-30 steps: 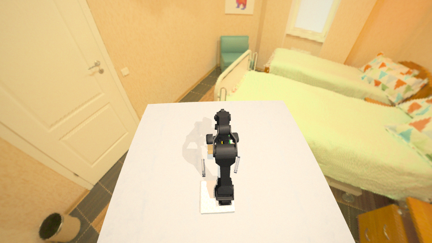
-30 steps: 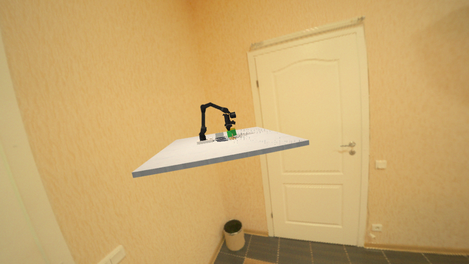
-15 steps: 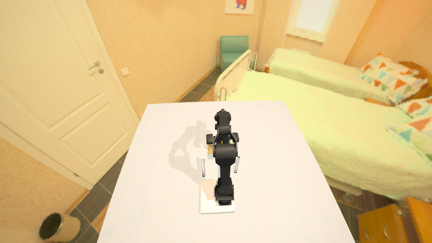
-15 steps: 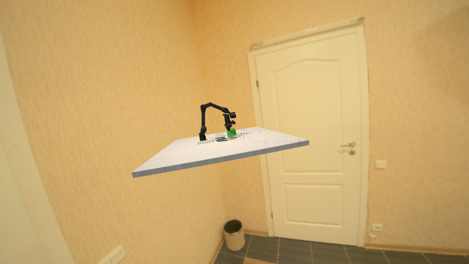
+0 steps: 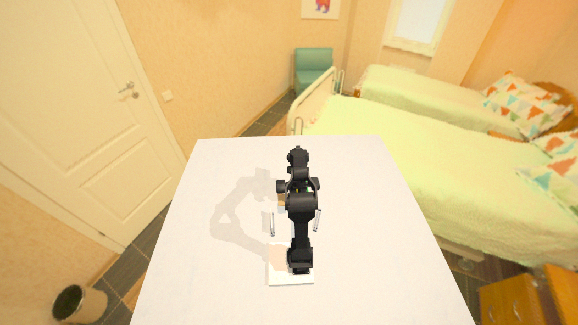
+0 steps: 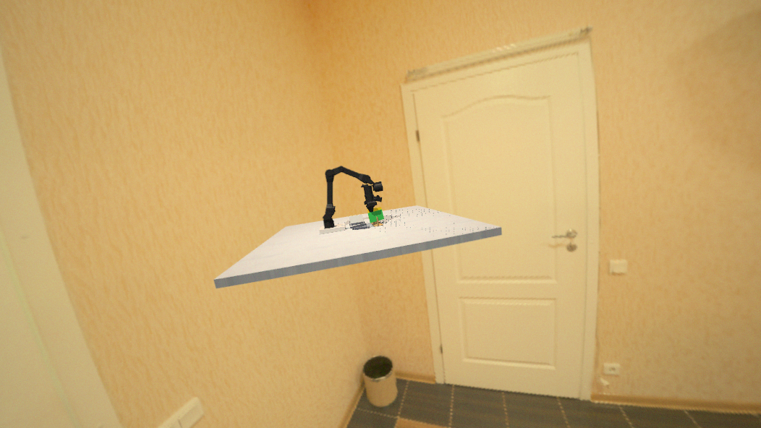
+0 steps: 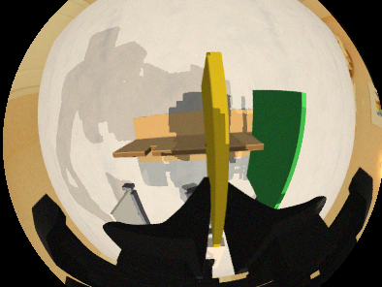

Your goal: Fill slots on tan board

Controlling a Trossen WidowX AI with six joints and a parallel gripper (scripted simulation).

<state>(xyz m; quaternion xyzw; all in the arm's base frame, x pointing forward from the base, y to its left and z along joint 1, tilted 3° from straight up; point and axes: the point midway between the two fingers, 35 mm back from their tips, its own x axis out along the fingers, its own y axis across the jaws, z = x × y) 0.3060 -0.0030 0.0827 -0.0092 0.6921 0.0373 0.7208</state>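
Right now the yellow board is 2 cm ahead of my gripper tip. Round my gripper tip: tan board: 4 cm below, 2 cm ahead; then green board: 5 cm to the right, 2 cm ahead, 1 cm below.
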